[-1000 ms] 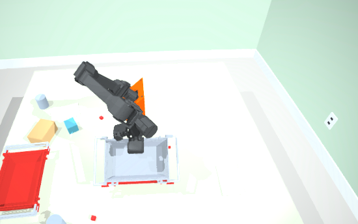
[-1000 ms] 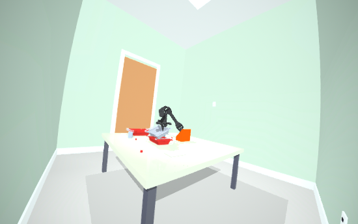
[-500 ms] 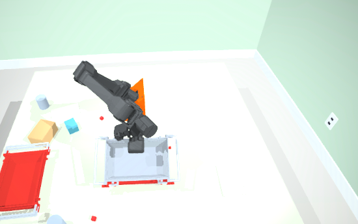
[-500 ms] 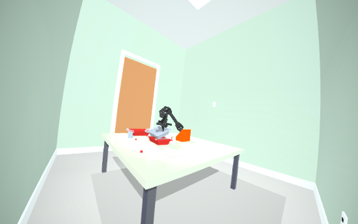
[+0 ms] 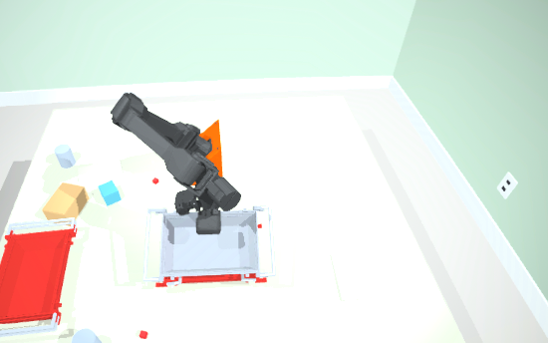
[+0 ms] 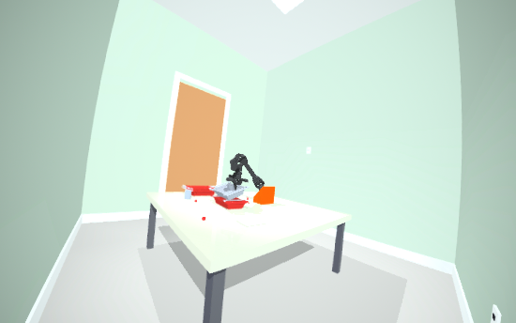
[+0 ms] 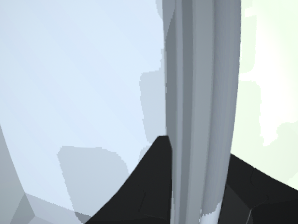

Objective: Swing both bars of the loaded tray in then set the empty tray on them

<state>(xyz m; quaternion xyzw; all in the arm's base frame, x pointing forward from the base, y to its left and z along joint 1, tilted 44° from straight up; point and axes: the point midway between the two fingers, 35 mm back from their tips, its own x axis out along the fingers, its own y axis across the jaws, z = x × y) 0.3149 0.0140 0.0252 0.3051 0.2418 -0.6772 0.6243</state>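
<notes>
Now: gripper tip 80 mm short of the grey tray, 10 mm to the left of it and 10 mm below it. From my gripper tip the other things lie so: tan block: 210 mm behind, 460 mm to the right, 90 mm below; then cyan cube: 240 mm behind, 320 mm to the right, 100 mm below.
</notes>
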